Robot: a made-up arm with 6 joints.
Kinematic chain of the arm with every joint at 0, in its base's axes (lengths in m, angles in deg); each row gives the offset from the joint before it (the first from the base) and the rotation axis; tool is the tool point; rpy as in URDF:
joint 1: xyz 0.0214 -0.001 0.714 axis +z
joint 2: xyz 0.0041 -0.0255 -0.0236 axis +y
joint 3: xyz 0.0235 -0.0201 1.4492 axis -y
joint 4: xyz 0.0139 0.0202 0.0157 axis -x
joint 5: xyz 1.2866 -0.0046 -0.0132 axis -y
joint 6: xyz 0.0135 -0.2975 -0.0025 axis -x
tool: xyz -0.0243 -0.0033 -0.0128 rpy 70 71.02 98.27
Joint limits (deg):
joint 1: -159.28..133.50
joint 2: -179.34..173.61
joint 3: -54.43..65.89
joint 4: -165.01..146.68
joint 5: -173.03..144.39
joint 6: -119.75..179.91
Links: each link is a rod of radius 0.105 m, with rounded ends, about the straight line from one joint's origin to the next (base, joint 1, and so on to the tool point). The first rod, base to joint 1, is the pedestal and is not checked.
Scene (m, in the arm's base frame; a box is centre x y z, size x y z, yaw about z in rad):
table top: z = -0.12
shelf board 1: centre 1.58 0 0.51 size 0.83 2.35 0.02 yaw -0.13
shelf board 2: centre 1.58 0 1.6 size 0.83 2.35 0.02 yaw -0.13
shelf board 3: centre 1.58 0 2.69 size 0.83 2.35 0.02 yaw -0.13
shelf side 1: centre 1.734 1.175 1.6 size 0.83 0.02 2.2 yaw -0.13
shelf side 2: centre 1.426 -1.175 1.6 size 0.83 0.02 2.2 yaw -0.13
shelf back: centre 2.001 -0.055 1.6 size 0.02 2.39 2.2 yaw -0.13
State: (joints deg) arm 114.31 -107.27 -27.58 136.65 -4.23 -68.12
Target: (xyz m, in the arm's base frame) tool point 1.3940 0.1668 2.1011
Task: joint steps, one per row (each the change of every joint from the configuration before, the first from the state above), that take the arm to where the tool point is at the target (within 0.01 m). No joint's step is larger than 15 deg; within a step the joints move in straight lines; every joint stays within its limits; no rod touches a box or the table.
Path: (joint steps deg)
1: -13.76 13.57 1.80 -2.96 0.21 0.10
2: -13.77 13.56 1.80 -2.96 0.22 0.10
3: -13.76 13.57 1.80 -2.97 0.21 0.10
4: -13.77 13.57 1.80 -2.96 0.22 0.10
5: -13.76 13.56 1.80 -2.96 0.21 0.10
6: -13.77 13.57 1.80 -2.96 0.22 0.10
7: -13.76 13.57 1.80 -2.97 0.21 0.10
8: -13.76 13.56 1.80 -2.96 0.22 0.10

